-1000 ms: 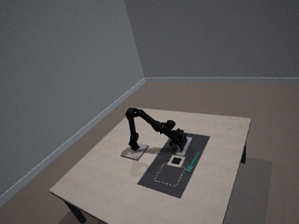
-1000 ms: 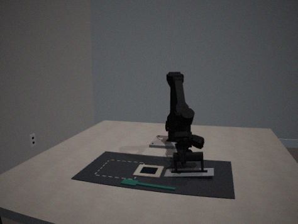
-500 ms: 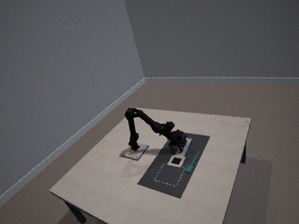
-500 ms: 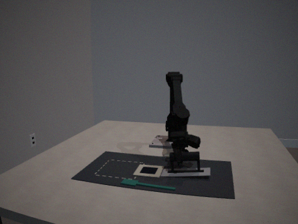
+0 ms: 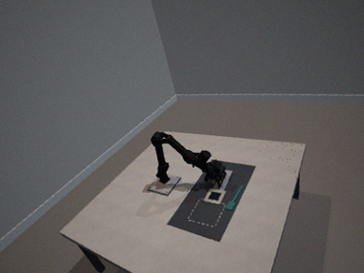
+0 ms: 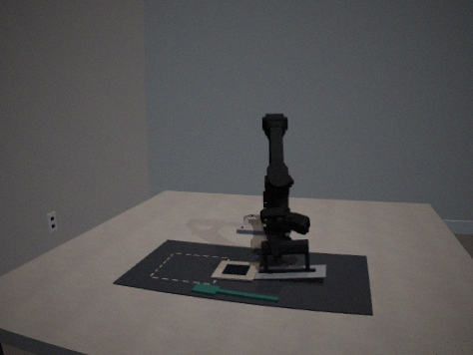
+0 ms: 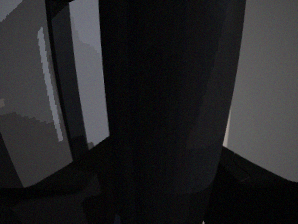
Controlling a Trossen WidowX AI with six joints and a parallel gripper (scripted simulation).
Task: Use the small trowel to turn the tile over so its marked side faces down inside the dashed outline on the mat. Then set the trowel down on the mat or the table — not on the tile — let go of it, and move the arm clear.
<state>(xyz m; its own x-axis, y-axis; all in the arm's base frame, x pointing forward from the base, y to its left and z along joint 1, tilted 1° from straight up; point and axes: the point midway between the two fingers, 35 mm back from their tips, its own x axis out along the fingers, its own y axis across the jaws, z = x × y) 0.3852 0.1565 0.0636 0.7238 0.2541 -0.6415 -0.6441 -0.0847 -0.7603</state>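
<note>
Right now my gripper tip is 12 cm to the left of the tile and 5 cm above it. Also, from my gripper tip: green trowel 12 cm ahead, 8 cm to the right, 5 cm below.
</note>
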